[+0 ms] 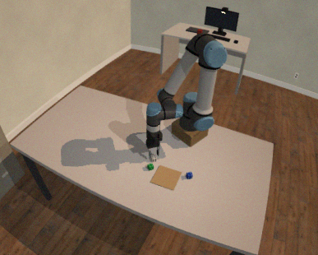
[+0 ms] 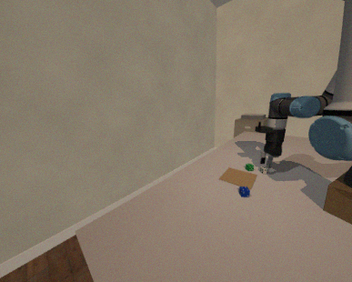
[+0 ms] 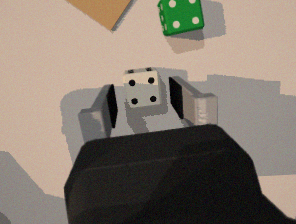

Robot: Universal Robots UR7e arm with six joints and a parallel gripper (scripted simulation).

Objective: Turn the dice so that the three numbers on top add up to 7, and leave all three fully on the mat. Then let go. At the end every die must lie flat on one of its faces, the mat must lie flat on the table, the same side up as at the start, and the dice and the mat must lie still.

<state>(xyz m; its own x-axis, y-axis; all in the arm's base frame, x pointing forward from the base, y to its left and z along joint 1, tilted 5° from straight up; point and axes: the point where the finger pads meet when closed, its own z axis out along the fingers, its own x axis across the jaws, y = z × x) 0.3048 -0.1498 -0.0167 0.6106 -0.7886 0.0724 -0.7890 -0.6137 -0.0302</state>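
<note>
The white die is 40 mm below my hand. Also, from my hand: blue die (60 mm ahead, 240 mm to the left, 40 mm below); green die (70 mm ahead, 40 mm below); tan mat (100 mm ahead, 110 mm to the left, 60 mm below).
</note>
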